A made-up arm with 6 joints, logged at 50 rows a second.
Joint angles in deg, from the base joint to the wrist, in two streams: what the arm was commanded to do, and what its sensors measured. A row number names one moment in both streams.
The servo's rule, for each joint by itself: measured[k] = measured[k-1] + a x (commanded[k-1-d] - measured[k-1]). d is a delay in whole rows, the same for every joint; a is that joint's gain. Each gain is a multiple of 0.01, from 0.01 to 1. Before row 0 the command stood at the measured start. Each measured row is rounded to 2 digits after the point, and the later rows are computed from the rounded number. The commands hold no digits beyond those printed.
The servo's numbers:
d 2
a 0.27 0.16 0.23 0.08 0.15 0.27
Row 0, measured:
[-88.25 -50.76 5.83 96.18 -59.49 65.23]
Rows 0 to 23, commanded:
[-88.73 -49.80 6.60 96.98 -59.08 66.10]
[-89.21 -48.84 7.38 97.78 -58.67 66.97]
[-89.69 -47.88 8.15 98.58 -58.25 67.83]
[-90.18 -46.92 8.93 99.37 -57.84 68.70]
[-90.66 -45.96 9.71 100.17 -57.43 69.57]
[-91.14 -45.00 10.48 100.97 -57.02 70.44]
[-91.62 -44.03 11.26 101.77 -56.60 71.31]
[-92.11 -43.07 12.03 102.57 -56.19 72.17]
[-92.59 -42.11 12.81 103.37 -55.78 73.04]
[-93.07 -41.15 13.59 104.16 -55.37 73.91]
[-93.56 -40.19 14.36 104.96 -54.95 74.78]
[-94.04 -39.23 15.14 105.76 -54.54 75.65]
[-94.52 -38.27 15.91 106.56 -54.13 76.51]
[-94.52 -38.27 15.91 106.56 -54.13 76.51]
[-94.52 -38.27 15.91 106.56 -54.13 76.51]
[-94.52 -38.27 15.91 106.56 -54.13 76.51]
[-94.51 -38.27 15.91 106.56 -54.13 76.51]
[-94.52 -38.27 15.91 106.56 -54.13 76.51]
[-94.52 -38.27 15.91 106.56 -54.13 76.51]
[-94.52 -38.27 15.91 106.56 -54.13 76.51]
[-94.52 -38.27 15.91 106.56 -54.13 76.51]
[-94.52 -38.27 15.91 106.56 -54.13 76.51]
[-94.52 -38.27 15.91 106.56 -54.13 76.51]
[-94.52 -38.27 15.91 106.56 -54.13 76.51]
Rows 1 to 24, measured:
[-88.25 -50.76 5.83 96.18 -59.49 65.23]
[-88.25 -50.76 5.83 96.18 -59.49 65.23]
[-88.38 -50.61 6.01 96.24 -59.43 65.46]
[-88.60 -50.33 6.33 96.36 -59.32 65.87]
[-88.89 -49.94 6.75 96.54 -59.16 66.40]
[-89.24 -49.46 7.25 96.77 -58.96 67.02]
[-89.62 -48.90 7.82 97.04 -58.73 67.71]
[-90.03 -48.28 8.43 97.35 -58.47 68.45]
[-90.46 -47.60 9.08 97.70 -58.19 69.22]
[-90.91 -46.88 9.76 98.09 -57.89 70.02]
[-91.36 -46.12 10.46 98.51 -57.57 70.84]
[-91.82 -45.32 11.18 98.96 -57.24 71.67]
[-92.29 -44.50 11.91 99.44 -56.90 72.51]
[-92.76 -43.66 12.65 99.95 -56.55 73.36]
[-93.24 -42.80 13.40 100.48 -56.19 74.21]
[-93.59 -42.08 13.98 100.97 -55.88 74.83]
[-93.84 -41.47 14.42 101.42 -55.62 75.28]
[-94.02 -40.96 14.76 101.83 -55.40 75.61]
[-94.15 -40.53 15.02 102.21 -55.21 75.85]
[-94.25 -40.17 15.22 102.56 -55.05 76.03]
[-94.32 -39.87 15.38 102.88 -54.91 76.16]
[-94.37 -39.61 15.50 103.17 -54.79 76.25]
[-94.41 -39.40 15.59 103.44 -54.69 76.32]
[-94.44 -39.22 15.66 103.69 -54.61 76.37]

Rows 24 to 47, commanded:
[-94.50 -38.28 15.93 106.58 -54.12 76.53]
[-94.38 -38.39 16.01 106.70 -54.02 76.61]
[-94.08 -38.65 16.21 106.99 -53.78 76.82]
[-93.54 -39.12 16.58 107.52 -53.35 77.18]
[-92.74 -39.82 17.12 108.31 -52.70 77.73]
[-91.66 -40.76 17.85 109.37 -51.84 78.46]
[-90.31 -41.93 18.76 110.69 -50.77 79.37]
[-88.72 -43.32 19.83 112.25 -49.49 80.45]
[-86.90 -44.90 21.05 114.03 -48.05 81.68]
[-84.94 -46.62 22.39 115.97 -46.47 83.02]
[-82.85 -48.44 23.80 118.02 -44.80 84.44]
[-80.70 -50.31 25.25 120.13 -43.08 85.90]
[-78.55 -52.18 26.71 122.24 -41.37 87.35]
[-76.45 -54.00 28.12 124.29 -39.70 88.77]
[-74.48 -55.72 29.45 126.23 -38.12 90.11]
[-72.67 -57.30 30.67 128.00 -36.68 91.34]
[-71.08 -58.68 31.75 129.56 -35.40 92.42]
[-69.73 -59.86 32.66 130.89 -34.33 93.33]
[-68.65 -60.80 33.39 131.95 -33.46 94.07]
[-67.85 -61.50 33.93 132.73 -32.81 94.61]
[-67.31 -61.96 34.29 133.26 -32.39 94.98]
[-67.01 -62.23 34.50 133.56 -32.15 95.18]
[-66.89 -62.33 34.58 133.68 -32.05 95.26]
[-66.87 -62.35 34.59 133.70 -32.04 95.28]
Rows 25 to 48, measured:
[-94.46 -39.07 15.72 103.92 -54.54 76.41]
[-94.48 -38.94 15.76 104.13 -54.48 76.44]
[-94.49 -38.83 15.80 104.33 -54.43 76.46]
[-94.46 -38.76 15.85 104.52 -54.37 76.50]
[-94.36 -38.74 15.93 104.72 -54.28 76.59]
[-94.14 -38.80 16.08 104.94 -54.14 76.75]
[-93.76 -38.96 16.32 105.21 -53.92 77.01]
[-93.19 -39.25 16.67 105.54 -53.61 77.40]
[-92.41 -39.68 17.15 105.95 -53.18 77.93]
[-91.41 -40.26 17.77 106.45 -52.63 78.61]
[-90.19 -41.00 18.52 107.06 -51.94 79.44]
[-88.77 -41.90 19.41 107.77 -51.12 80.41]
[-87.17 -42.95 20.42 108.59 -50.17 81.50]
[-85.42 -44.13 21.53 109.51 -49.11 82.69]
[-83.57 -45.42 22.72 110.53 -47.95 83.95]
[-81.65 -46.79 23.96 111.63 -46.71 85.25]
[-79.71 -48.22 25.22 112.80 -45.42 86.56]
[-77.81 -49.67 26.47 114.02 -44.11 87.85]
[-75.99 -51.11 27.68 115.26 -42.80 89.08]
[-74.30 -52.51 28.83 116.51 -41.53 90.23]
[-72.77 -53.84 29.88 117.75 -40.32 91.27]
[-71.44 -55.07 30.81 118.95 -39.19 92.17]
[-70.32 -56.17 31.61 120.09 -38.17 92.93]
[-69.43 -57.14 32.27 121.17 -37.27 93.54]

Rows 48 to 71, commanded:
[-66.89 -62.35 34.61 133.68 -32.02 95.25]
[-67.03 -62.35 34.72 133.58 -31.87 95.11]
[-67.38 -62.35 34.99 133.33 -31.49 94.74]
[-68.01 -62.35 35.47 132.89 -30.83 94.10]
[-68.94 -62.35 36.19 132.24 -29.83 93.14]
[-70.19 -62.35 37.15 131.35 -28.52 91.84]
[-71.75 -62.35 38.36 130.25 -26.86 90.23]
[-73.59 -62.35 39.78 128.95 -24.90 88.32]
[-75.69 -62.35 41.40 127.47 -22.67 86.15]
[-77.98 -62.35 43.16 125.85 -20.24 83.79]
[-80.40 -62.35 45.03 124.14 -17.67 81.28]
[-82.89 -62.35 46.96 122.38 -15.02 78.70]
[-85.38 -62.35 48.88 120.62 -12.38 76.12]
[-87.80 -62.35 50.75 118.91 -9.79 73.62]
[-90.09 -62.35 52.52 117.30 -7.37 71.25]
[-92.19 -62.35 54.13 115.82 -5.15 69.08]
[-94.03 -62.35 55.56 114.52 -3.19 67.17]
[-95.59 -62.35 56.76 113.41 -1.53 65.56]
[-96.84 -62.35 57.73 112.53 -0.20 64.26]
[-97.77 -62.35 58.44 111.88 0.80 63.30]
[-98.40 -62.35 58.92 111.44 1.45 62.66]
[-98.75 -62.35 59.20 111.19 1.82 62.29]
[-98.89 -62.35 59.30 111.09 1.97 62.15]
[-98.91 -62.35 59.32 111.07 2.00 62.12]
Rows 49 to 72, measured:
[-68.74 -57.97 32.80 122.17 -36.49 94.00]
[-68.24 -58.67 33.21 123.09 -35.82 94.35]
[-67.88 -59.26 33.53 123.94 -35.25 94.59]
[-67.65 -59.75 33.80 124.71 -34.74 94.73]
[-67.58 -60.17 34.07 125.40 -34.25 94.73]
[-67.70 -60.52 34.39 126.00 -33.74 94.56]
[-68.03 -60.81 34.80 126.50 -33.15 94.18]
[-68.61 -61.06 35.34 126.89 -32.46 93.55]
[-69.46 -61.27 36.03 127.16 -31.62 92.65]
[-70.58 -61.44 36.89 127.30 -30.61 91.48]
[-71.96 -61.59 37.93 127.31 -29.42 90.04]
[-73.59 -61.71 39.13 127.19 -28.04 88.35]
[-75.43 -61.81 40.49 126.95 -26.48 86.44]
[-77.44 -61.90 41.98 126.58 -24.76 84.35]
[-79.58 -61.97 43.57 126.10 -22.90 82.13]
[-81.80 -62.03 45.22 125.52 -20.93 79.83]
[-84.04 -62.08 46.90 124.86 -18.90 77.51]
[-86.24 -62.12 48.56 124.14 -16.84 75.23]
[-88.34 -62.16 50.17 123.37 -14.79 73.05]
[-90.30 -62.19 51.69 122.57 -12.80 71.03]
[-92.07 -62.22 53.08 121.77 -10.91 69.20]
[-93.61 -62.24 54.31 120.98 -9.15 67.61]
[-94.90 -62.26 55.37 120.22 -7.56 66.27]
[-95.94 -62.27 56.25 119.50 -6.15 65.20]

